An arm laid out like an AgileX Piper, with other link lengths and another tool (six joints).
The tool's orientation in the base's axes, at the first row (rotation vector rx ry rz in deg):
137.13, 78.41, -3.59
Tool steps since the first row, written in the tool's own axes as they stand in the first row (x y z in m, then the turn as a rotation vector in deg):
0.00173, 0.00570, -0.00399, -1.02, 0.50, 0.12
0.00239, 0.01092, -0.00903, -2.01, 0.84, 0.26
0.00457, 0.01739, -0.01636, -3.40, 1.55, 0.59
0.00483, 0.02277, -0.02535, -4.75, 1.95, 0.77
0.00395, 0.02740, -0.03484, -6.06, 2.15, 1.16
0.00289, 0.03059, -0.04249, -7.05, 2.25, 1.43
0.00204, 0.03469, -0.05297, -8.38, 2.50, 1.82
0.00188, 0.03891, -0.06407, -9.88, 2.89, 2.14
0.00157, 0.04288, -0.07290, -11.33, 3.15, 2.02
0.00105, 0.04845, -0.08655, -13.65, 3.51, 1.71
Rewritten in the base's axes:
0.00510, 0.00022, 0.00504, -0.10, -1.11, 0.27
0.00908, 0.00015, 0.01114, -0.31, -2.12, 0.46
0.01456, 0.00156, 0.01940, -0.40, -3.70, 0.68
0.01788, 0.00245, 0.02930, -0.74, -5.05, 0.94
0.01990, 0.00292, 0.03970, -1.20, -6.35, 0.93
0.02088, 0.00326, 0.04799, -1.60, -7.31, 0.94
0.02233, 0.00434, 0.05913, -2.03, -8.65, 0.95
0.02414, 0.00615, 0.07072, -2.44, -10.17, 1.11
0.02600, 0.00716, 0.08018, -3.00, -11.43, 1.62
0.02838, 0.00895, 0.09462, -3.96, -13.40, 2.54

